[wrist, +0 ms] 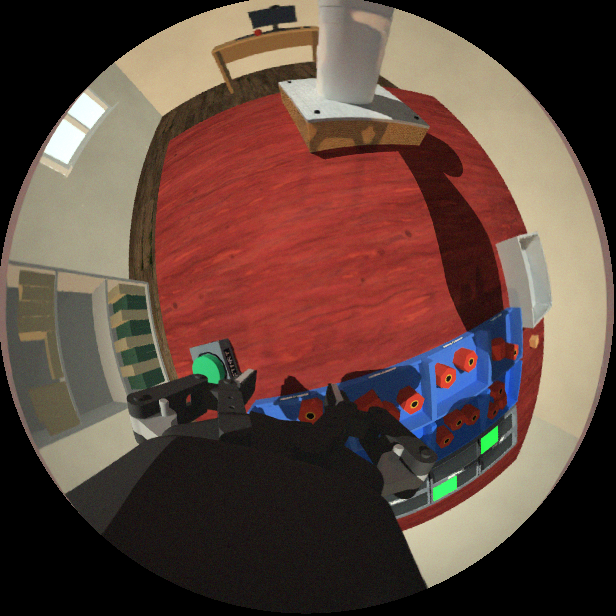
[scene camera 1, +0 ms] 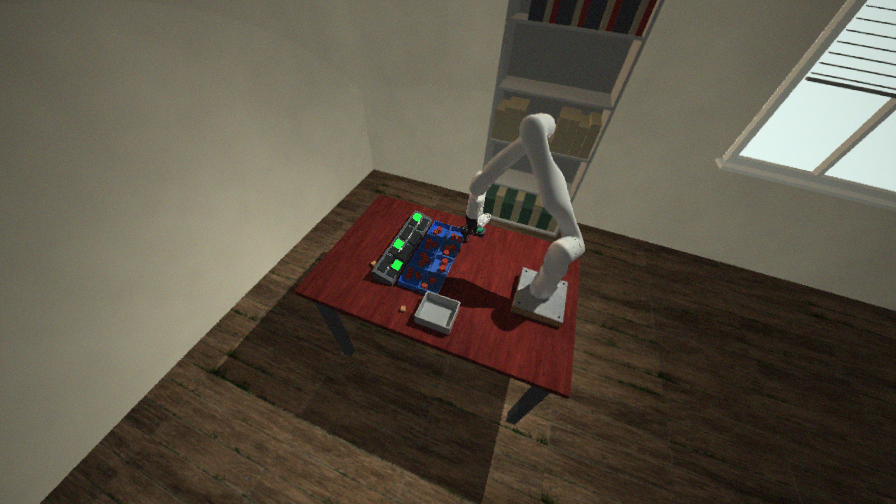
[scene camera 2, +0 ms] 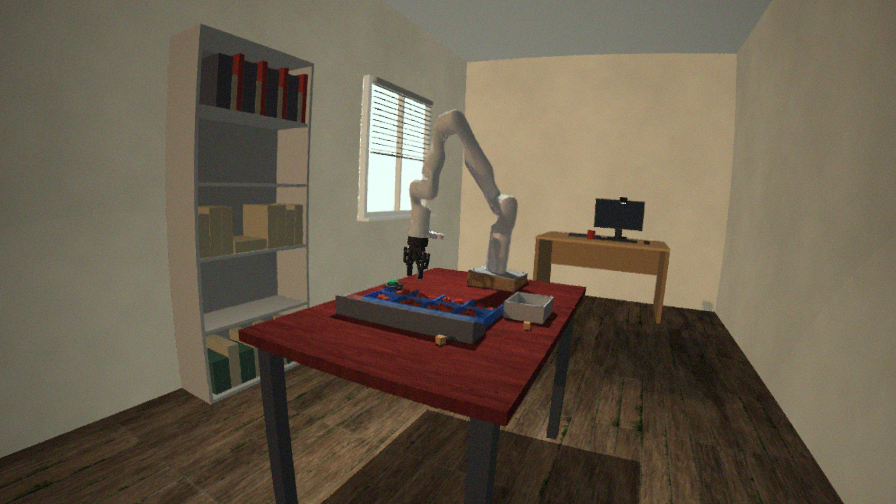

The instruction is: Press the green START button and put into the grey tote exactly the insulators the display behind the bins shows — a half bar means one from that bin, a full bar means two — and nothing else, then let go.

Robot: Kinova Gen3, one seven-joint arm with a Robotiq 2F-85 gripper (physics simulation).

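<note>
The green START button (wrist: 206, 367) sits on a small grey box at the end of the blue bins (wrist: 436, 385). My gripper (wrist: 287, 387) is open and empty. It hangs above the table beside the button and over the near end of the bins, as scene camera 2 shows (scene camera 2: 416, 266). The bins (scene camera 1: 432, 257) hold several red-orange insulators (wrist: 453, 367). The grey display (scene camera 1: 402, 245) behind them shows three green patches (scene camera 1: 396, 265); their bar lengths are hard to read. The grey tote (scene camera 1: 436, 311) stands empty past the other end of the bins.
The arm's base plate (scene camera 1: 540, 299) stands on the red table's right side. Two small orange cubes lie loose on the table, one by the tote (scene camera 1: 402, 307) and one behind the display (scene camera 1: 373, 262). A bookshelf (scene camera 2: 244, 206) stands behind the table.
</note>
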